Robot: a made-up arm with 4 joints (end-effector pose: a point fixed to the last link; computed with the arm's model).
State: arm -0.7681 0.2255 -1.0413 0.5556
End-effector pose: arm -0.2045 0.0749 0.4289 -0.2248 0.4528 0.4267 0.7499
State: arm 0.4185 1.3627 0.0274 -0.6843
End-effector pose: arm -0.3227 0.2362 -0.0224 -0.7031 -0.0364 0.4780 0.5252
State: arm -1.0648 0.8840 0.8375 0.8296
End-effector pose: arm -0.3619 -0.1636 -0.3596 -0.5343 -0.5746 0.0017 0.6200
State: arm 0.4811 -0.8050 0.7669 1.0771
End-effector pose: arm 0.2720 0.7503 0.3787 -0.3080 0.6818 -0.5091 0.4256
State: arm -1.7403 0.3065 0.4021 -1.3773
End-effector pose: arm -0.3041 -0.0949 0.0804 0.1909 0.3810 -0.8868 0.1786
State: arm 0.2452 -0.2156 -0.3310 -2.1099
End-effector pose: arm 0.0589 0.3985 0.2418 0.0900 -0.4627 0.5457 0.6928
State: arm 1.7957 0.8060 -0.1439 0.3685
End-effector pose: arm 0.2374 0.5291 0.1063 -0.2975 0.5230 -0.5617 0.5679
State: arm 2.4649 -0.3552 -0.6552 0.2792
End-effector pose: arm 0.1238 0.1040 0.4812 0.4699 0.0898 -0.8118 0.3348
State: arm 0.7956 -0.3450 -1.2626 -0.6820
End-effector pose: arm -0.1413 0.2147 0.2350 0.4221 -0.1608 -0.1737 0.8751
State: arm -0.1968 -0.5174 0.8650 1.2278
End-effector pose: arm -0.3331 0.8248 0.2006 -0.5922 0.3889 -0.4378 0.5536
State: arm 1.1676 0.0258 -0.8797 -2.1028
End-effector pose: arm 0.1135 0.1743 0.2148 -0.0666 -0.6046 0.1310 0.7828
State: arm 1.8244 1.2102 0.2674 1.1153
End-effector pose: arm 0.1460 0.5721 -0.2567 -0.5380 0.4471 -0.6998 0.1446
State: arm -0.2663 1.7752 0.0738 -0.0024
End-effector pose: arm -0.2773 -0.1276 -0.1086 -0.7667 -0.4143 0.3400 0.3533
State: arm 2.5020 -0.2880 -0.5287 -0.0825
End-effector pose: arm 0.1625 0.0943 0.4262 0.3099 0.0769 -0.8432 0.4325
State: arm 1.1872 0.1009 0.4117 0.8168
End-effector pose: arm 0.3020 0.6866 0.1391 -0.3190 0.5566 -0.6234 0.4470
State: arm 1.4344 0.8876 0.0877 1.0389
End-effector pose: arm 0.1421 0.6661 -0.0640 -0.4413 0.4718 -0.6721 0.3619
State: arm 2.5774 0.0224 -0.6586 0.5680
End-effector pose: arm 0.2122 0.0781 0.4569 0.4437 0.2571 -0.8186 0.2586
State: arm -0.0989 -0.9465 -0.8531 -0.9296
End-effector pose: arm -0.0809 0.1910 0.3060 0.4574 -0.0157 0.0765 0.8858
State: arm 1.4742 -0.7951 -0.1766 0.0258
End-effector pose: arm 0.1849 0.1747 0.5231 0.3406 0.3074 -0.5872 0.6668
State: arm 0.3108 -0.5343 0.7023 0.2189
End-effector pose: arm -0.0372 0.7374 0.3304 -0.4295 0.4601 -0.1677 0.7588
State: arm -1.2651 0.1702 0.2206 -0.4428
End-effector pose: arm -0.4365 -0.0413 0.1940 -0.4230 -0.2131 0.7529 0.4570
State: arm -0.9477 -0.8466 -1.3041 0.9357
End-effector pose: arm 0.0589 0.0391 0.4050 0.0838 0.8595 0.2332 0.4471
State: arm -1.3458 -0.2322 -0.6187 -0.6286
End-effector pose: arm -0.1963 0.0575 0.3332 0.0353 0.1336 0.8194 0.5564
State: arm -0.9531 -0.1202 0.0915 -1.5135
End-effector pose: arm -0.3378 0.2601 0.2164 -0.0350 -0.2028 0.9114 0.3564
